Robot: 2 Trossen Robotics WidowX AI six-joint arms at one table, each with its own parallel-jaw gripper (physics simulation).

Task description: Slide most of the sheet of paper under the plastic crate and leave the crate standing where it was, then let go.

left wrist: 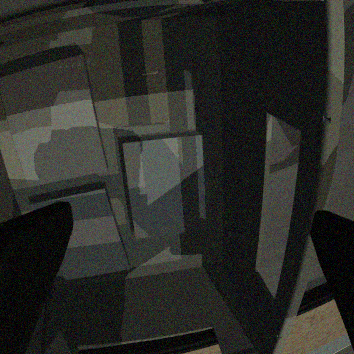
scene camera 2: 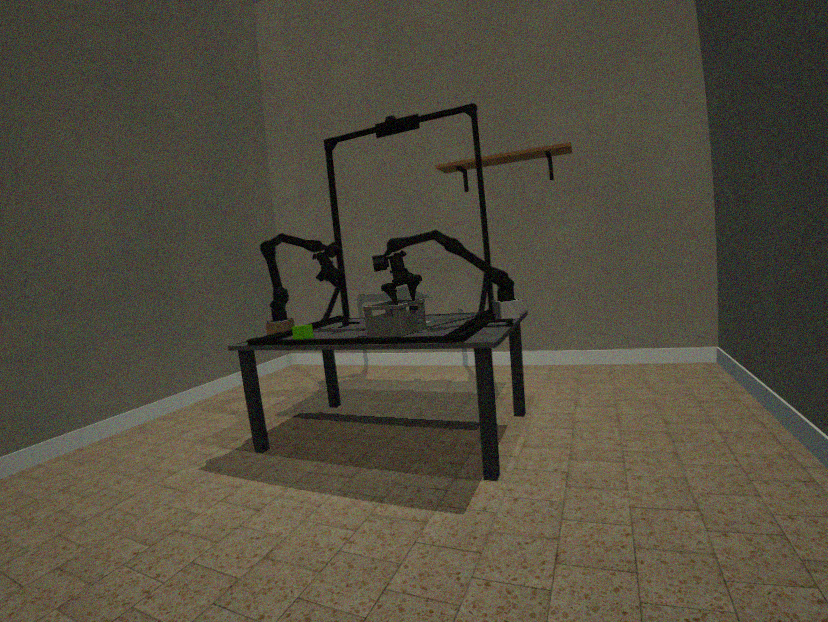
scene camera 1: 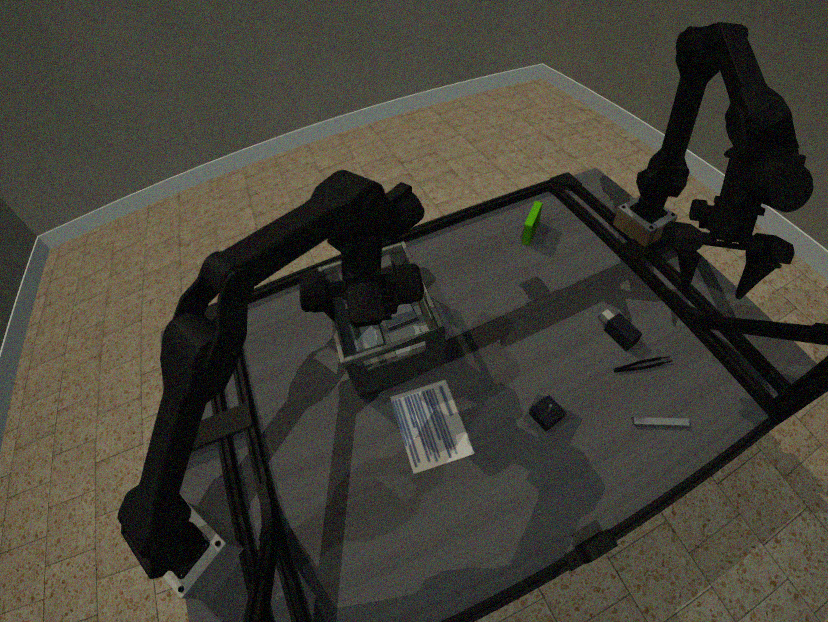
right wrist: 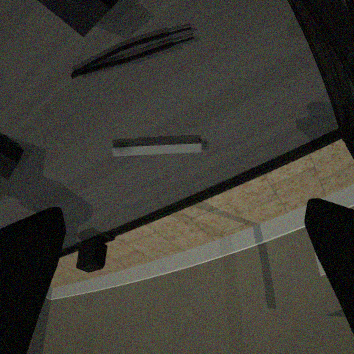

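Note:
The plastic crate [scene camera 1: 394, 352] [scene camera 2: 390, 324] [left wrist: 337, 50] stands upright at the table's back left in scene camera 1, with flat items inside. The sheet of paper [scene camera 1: 431, 425], white with blue lines, lies flat in front of the crate's near wall, its printed face showing. My left gripper [scene camera 2: 402, 301] [left wrist: 195, 220] is open and empty, pointing down with its tips near the height of the crate's rim; the left wrist view shows the rim between the fingers. The arm hides its fingers in scene camera 1. My right gripper [scene camera 1: 711, 292] [right wrist: 186, 216] is open and empty, above the table's right side.
A green block [scene camera 1: 532, 222] [scene camera 2: 302, 332] stands at the back. A black-and-white stick [scene camera 1: 622, 331], black tweezers [scene camera 1: 642, 364] [right wrist: 125, 50], a grey bar [scene camera 1: 661, 422] [right wrist: 157, 149] and a small dark box [scene camera 1: 547, 411] lie right of the paper. A black frame borders the table.

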